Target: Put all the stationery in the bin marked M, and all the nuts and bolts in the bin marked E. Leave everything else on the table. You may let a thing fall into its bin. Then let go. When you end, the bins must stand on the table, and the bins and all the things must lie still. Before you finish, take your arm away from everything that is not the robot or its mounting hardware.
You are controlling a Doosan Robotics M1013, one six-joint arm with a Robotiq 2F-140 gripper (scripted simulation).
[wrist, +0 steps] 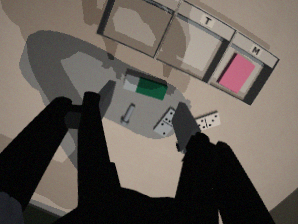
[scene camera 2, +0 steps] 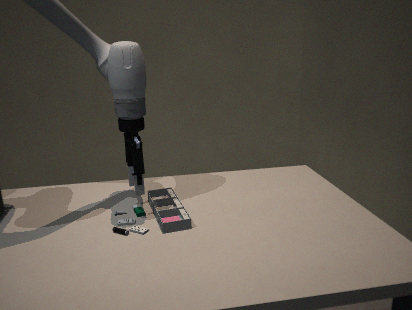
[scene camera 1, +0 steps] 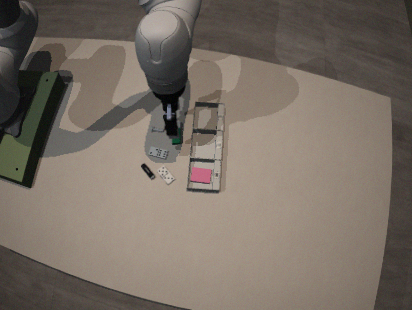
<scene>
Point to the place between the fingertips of my gripper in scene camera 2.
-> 136,189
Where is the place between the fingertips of my gripper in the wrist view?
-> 145,102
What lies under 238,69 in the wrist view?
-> A pink pad.
</scene>
